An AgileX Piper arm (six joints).
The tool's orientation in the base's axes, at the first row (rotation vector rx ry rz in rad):
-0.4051 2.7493 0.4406
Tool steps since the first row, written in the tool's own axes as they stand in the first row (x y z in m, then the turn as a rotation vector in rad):
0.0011 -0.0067 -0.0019 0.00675 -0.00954 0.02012
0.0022 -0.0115 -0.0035 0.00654 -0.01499 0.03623
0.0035 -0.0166 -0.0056 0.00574 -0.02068 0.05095
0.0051 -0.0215 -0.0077 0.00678 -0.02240 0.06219
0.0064 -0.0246 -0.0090 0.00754 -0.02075 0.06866
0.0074 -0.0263 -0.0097 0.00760 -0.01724 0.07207
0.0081 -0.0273 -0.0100 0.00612 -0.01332 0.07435
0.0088 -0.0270 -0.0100 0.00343 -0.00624 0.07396
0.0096 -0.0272 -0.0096 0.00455 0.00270 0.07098
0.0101 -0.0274 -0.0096 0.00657 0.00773 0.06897
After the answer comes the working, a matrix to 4 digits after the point.
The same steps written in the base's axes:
0.0007 -0.0070 -0.0004 0.00242 -0.00328 -0.02291
0.0008 -0.0122 -0.0005 0.00874 -0.00266 -0.03869
0.0007 -0.0178 -0.0004 0.01530 -0.00260 -0.05306
0.0003 -0.0234 -0.0003 0.01796 -0.00053 -0.06397
-0.0003 -0.0270 -0.0004 0.01849 0.00303 -0.06965
-0.0008 -0.0290 -0.0005 0.01822 0.00739 -0.07185
-0.0012 -0.0301 -0.0008 0.01891 0.01208 -0.07238
-0.0019 -0.0300 -0.0010 0.01894 0.01900 -0.06929
-0.0025 -0.0303 -0.0017 0.01422 0.02588 -0.06476
-0.0029 -0.0305 -0.0019 0.01021 0.02932 -0.06241

The tool's axes in the first row as the columns of a matrix, in the base's axes (rounded; the answer above uses it unrounded):
-0.9064 -0.3243 0.2708
-0.2234 0.9119 0.3442
-0.3586 0.2515 -0.8990

